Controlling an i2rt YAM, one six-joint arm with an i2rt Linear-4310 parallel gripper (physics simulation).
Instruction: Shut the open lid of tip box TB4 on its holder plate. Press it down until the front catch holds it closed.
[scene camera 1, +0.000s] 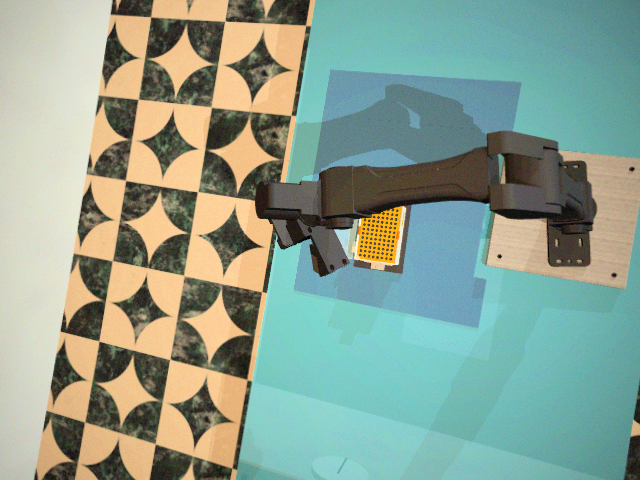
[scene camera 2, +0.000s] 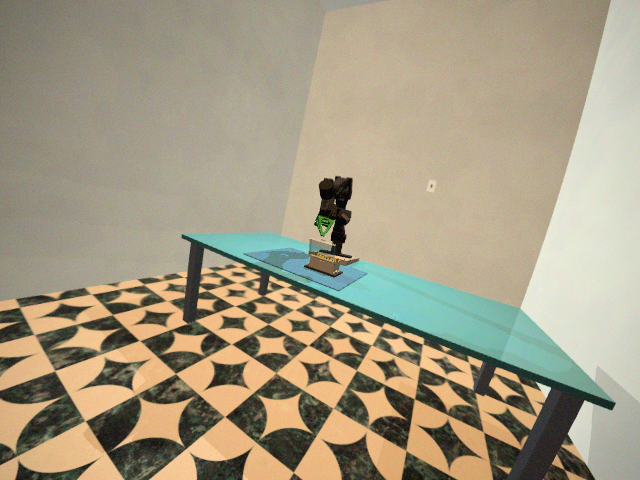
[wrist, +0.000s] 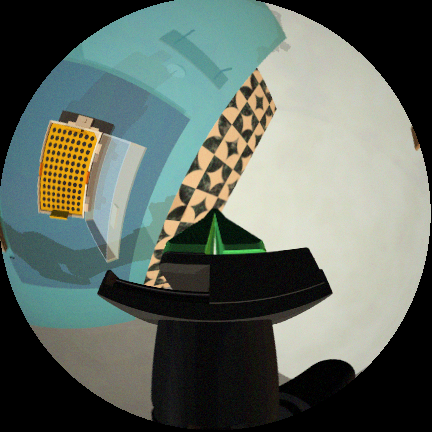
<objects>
gripper: shut, holds nothing
an orange perforated tip rack: on a tip box TB4
</objects>
